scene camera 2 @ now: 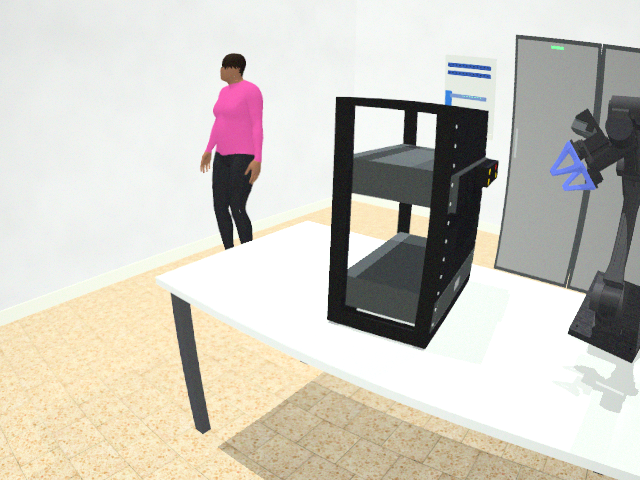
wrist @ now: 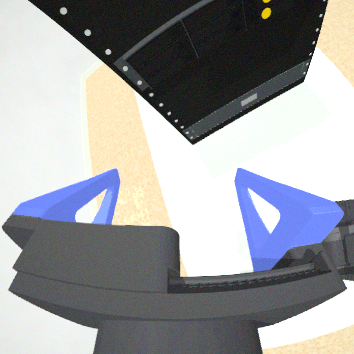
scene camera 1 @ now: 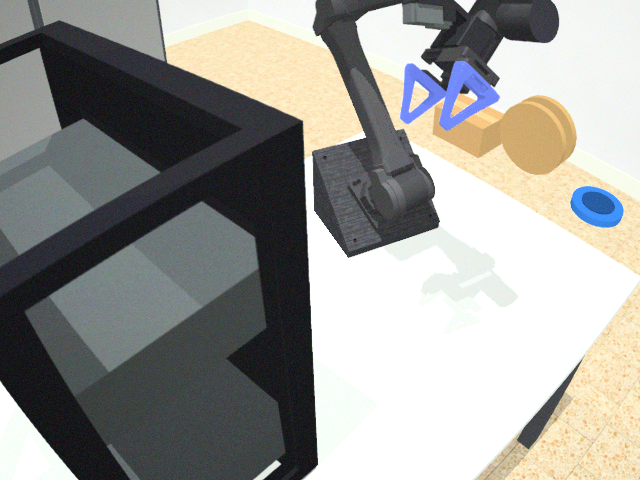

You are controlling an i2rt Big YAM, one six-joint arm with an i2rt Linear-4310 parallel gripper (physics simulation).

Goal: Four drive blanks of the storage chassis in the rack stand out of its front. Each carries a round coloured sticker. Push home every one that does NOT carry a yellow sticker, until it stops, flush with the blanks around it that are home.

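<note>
The black rack stands on the table. The storage chassis sits in its upper part. In scene camera 2, protruding drive blanks show at the chassis front with small yellow patches and a red one; their edges are hard to separate. In the wrist view, one round yellow sticker shows near the top edge, with part of another yellow sticker above it. The other stickers are outside that view. My gripper is open and empty, in the air before the rack's front, apart from it.
A lower grey unit sits at the rack's bottom. The arm's base stands on the white table facing the rack. A person in pink stands beyond the table. Grey cabinets stand behind.
</note>
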